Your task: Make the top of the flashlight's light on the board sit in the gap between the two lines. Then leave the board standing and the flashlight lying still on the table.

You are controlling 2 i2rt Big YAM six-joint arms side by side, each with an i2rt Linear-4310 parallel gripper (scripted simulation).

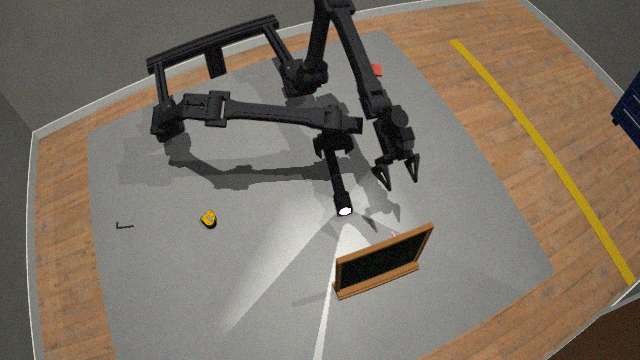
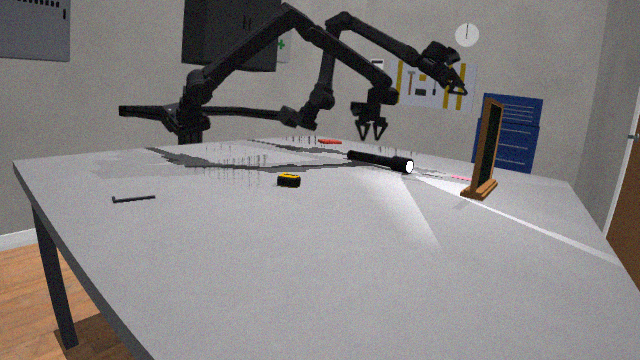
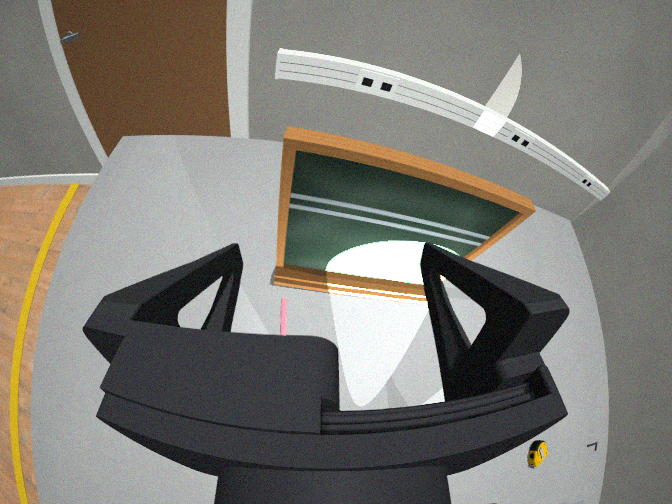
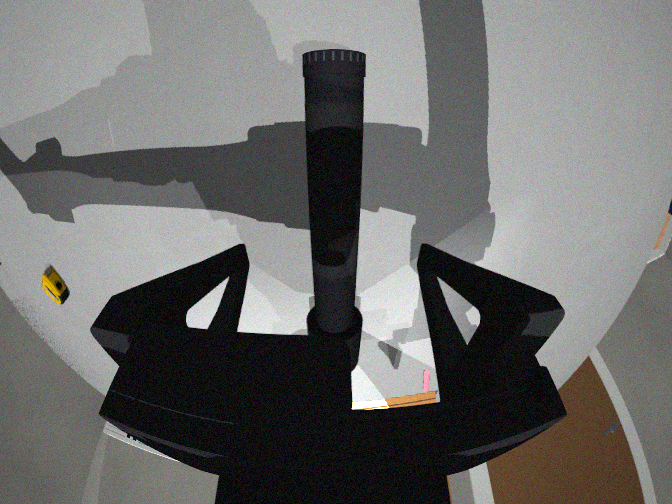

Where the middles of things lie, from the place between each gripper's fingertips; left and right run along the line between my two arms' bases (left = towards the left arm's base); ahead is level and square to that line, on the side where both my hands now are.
Labels:
I see the black flashlight [image 1: 335, 174] 70 mm ahead of my right hand, 10 mm to the right of it and 80 mm below it. The rest, counted from my right hand: flashlight head [image 4: 352, 336] (150 mm ahead, 20 mm to the right, 70 mm below).
My left hand [image 1: 403, 186] is 180 mm past the flashlight head, 110 mm to the left of it and 310 mm above it. Also, from my left hand: black flashlight 250 mm behind, 100 mm to the right, 310 mm below.

